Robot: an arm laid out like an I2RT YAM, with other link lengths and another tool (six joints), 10 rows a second.
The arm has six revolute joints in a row. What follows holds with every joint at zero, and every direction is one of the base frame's.
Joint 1 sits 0.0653 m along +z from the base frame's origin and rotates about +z.
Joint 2 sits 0.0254 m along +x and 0.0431 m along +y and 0.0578 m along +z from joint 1 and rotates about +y.
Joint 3 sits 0.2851 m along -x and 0.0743 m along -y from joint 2 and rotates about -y.
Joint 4 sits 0.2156 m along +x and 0.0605 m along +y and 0.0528 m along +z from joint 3 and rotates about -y.
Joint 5 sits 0.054 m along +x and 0.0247 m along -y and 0.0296 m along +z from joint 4 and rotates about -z.
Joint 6 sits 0.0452 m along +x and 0.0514 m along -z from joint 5 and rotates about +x.
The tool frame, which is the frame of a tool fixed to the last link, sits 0.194 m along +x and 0.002 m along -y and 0.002 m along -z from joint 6; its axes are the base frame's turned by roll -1.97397, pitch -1.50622 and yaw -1.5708 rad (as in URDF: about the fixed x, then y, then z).
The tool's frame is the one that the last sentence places.
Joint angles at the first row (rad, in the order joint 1, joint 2, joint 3, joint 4, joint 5, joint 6):
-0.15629 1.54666 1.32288 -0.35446 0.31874 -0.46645
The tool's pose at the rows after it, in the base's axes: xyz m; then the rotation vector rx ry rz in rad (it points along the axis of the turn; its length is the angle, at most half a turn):
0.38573, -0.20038, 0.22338, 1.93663, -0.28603, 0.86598
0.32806, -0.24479, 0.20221, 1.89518, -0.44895, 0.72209
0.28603, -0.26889, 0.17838, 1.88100, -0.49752, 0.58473
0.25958, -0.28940, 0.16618, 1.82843, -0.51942, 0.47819
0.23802, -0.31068, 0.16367, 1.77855, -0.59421, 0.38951
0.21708, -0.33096, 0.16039, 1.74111, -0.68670, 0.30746
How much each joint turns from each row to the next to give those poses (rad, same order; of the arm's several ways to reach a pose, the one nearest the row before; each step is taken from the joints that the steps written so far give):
-0.11031 -0.08909 -0.13664 0.01080 0.08435 0.02456
-0.12258 -0.05691 -0.11517 0.01535 0.04787 0.04297
-0.08614 -0.01243 -0.07380 0.00001 0.02902 -0.01209
-0.04302 0.01832 -0.04767 0.04135 0.07046 -0.02156
-0.04749 0.03677 0.01211 0.00014 0.05992 0.02746
-0.05831 0.04594 0.03216 -0.01989 0.03695 0.04599

